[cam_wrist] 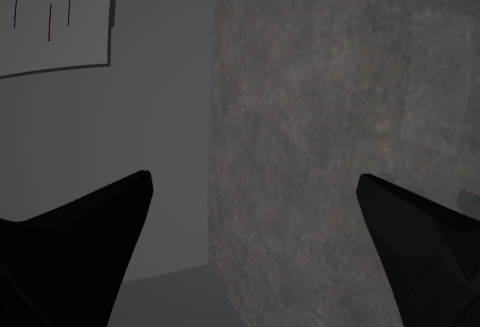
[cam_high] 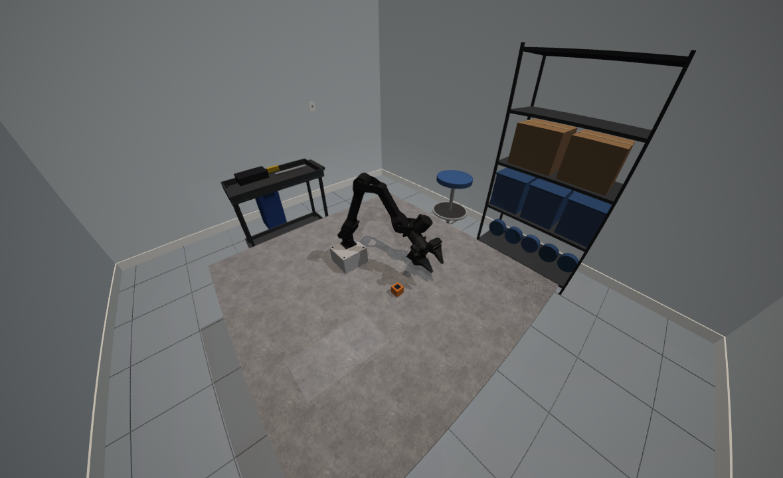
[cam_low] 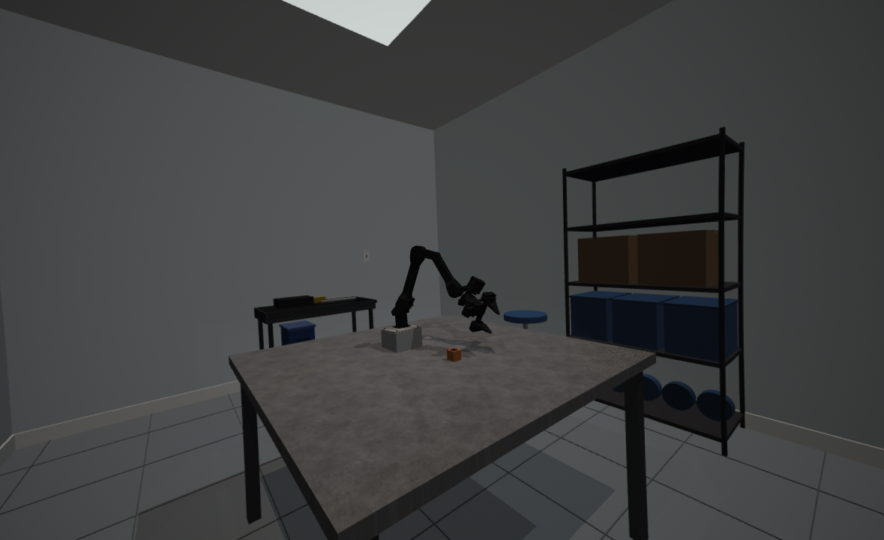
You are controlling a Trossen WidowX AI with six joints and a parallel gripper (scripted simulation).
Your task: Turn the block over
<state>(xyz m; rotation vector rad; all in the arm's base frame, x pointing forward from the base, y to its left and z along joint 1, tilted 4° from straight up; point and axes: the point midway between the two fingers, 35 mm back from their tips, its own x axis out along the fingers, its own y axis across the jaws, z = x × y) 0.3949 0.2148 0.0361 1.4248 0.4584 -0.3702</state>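
The orange block is 15 cm to the right of my gripper tip, 11 cm below it and 8 cm behind it.
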